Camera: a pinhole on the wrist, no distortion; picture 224 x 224 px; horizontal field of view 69.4 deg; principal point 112.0 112.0 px. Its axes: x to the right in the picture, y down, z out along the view. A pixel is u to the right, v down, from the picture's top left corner.
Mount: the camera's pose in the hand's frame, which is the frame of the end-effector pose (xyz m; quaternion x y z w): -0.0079 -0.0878 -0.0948 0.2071 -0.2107 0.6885 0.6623
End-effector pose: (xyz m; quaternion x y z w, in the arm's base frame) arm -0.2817 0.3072 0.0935 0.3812 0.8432 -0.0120 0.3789
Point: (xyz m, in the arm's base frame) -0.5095 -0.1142 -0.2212
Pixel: 49.3 102.1
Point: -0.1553 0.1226 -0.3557
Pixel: 189.1 68.6
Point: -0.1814 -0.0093 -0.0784
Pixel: 163.9 164.0
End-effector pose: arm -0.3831 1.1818 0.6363 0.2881 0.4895 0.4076 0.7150
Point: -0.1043 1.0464 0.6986
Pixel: 216.1 152.4
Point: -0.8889 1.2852 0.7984
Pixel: behind the camera
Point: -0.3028 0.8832 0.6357
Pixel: outside the picture
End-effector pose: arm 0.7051 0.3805 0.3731 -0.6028 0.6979 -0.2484 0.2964
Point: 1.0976 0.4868 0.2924
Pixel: 172.3 159.5
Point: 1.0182 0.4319 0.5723
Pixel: 50.8 168.0
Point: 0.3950 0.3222 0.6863
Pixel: behind the camera
